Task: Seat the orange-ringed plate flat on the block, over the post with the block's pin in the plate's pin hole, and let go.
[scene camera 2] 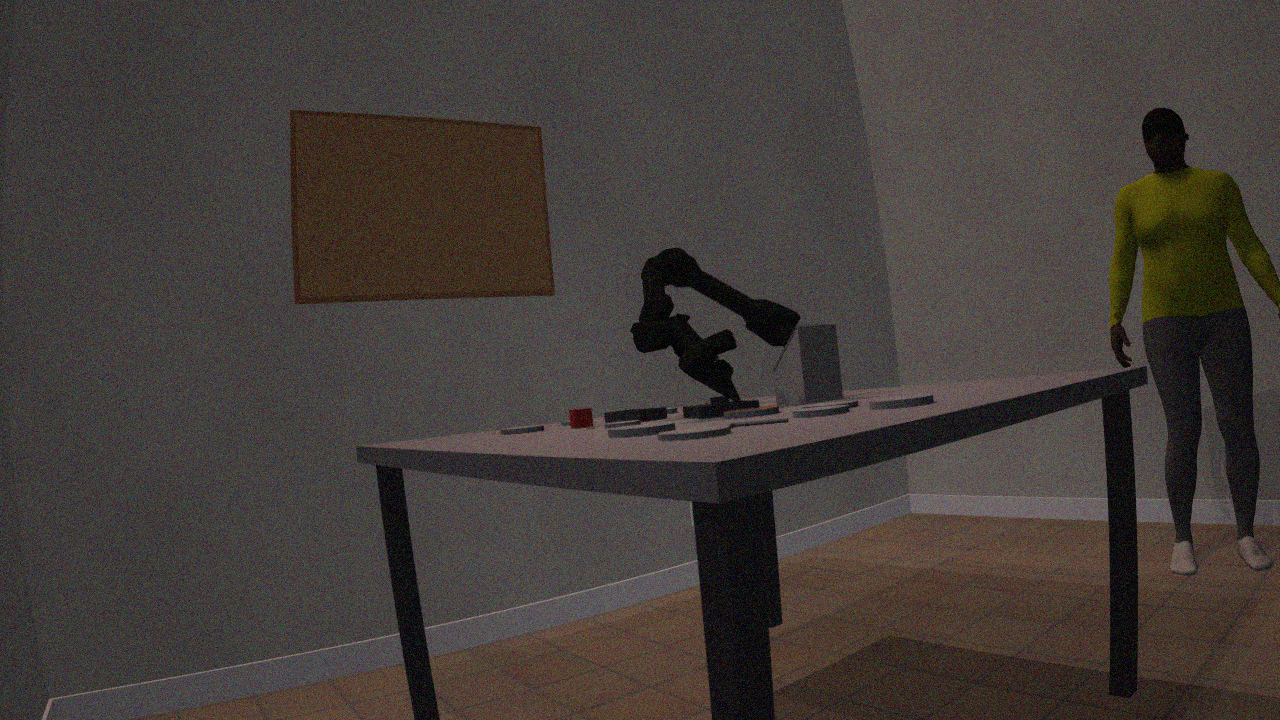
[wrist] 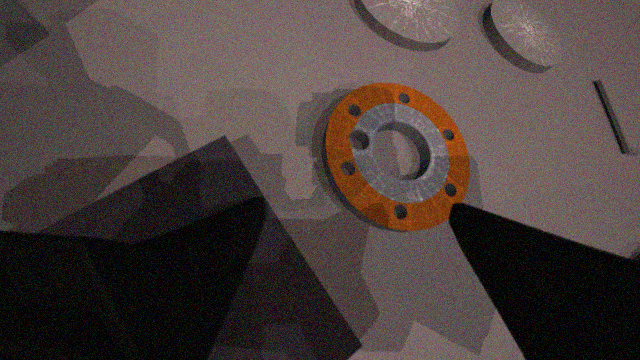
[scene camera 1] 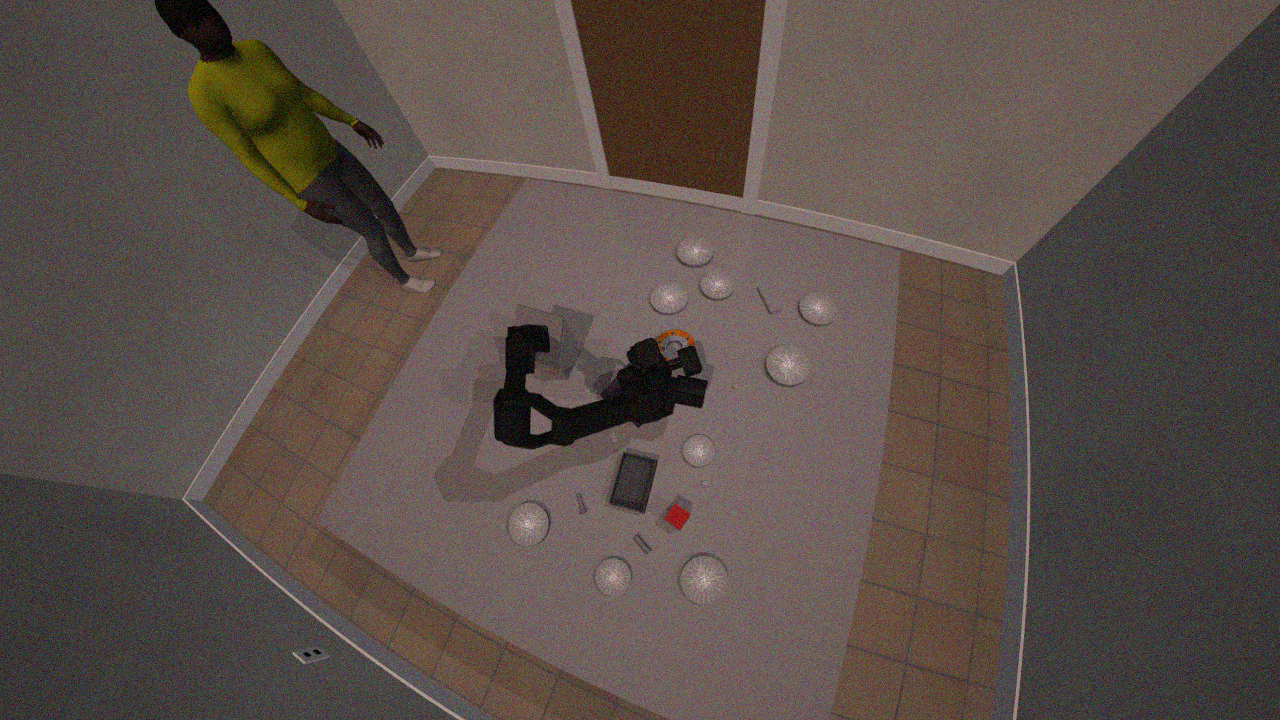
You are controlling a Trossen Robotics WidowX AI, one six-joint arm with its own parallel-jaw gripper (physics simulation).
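Frame: origin at the arm's base, x left, y ahead, z down, level; millimetres.
Seen in the pictures: gripper, fingertip midpoint: [scene camera 2: 732, 397] [wrist: 357, 209]; arm's base, origin of the base link: [scene camera 2: 802, 348] [scene camera 1: 537, 338].
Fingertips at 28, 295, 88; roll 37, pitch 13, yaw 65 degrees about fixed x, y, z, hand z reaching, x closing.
Pixels of each thing's top centre, then the offset from my fingertips to it, as dx, dy, dz. "spot": a spot on its surface instead.
- orange-ringed plate, middle of its top: [wrist: 402, 149] [scene camera 2: 751, 409] [scene camera 1: 674, 347] +59, +18, +24
- dark block, surface spot: [wrist: 200, 170] spot: -18, -76, +13
- thin rod, middle of its top: [scene camera 2: 757, 421] [wrist: 622, 115] [scene camera 1: 768, 298] +254, +244, +31
- dark tray, middle of its top: [scene camera 2: 634, 410] [scene camera 1: 633, 481] -293, -5, +12
- red cube, middle of its top: [scene camera 2: 580, 409] [scene camera 1: 677, 516] -347, +106, -3
The orange-ringed plate [scene camera 1: 677, 334] [scene camera 2: 753, 411] [wrist: 459, 160] lies flat on the table, its grey hub, centre hole and small pin hole facing up. My gripper [scene camera 1: 665, 358] [wrist: 357, 209] is open and empty above the table. In the wrist view its right fingertip overlaps the plate's lower right edge, and its left fingertip is over the dark block [wrist: 200, 170], which lies to the left of the plate and apart from it. The left finger hides much of the block. The block's post and pin cannot be made out. In scene camera 1 the arm covers most of the block.
Pale round discs [scene camera 1: 668, 297] [scene camera 1: 787, 365] [wrist: 412, 20] lie around the plate. A thin rod [scene camera 1: 766, 300] [wrist: 610, 117] lies beyond it. A dark tray [scene camera 1: 634, 481] and a red cube [scene camera 1: 677, 516] [scene camera 2: 580, 418] lie on the other side of the arm. A grey box [scene camera 2: 819, 362] stands near the arm's base.
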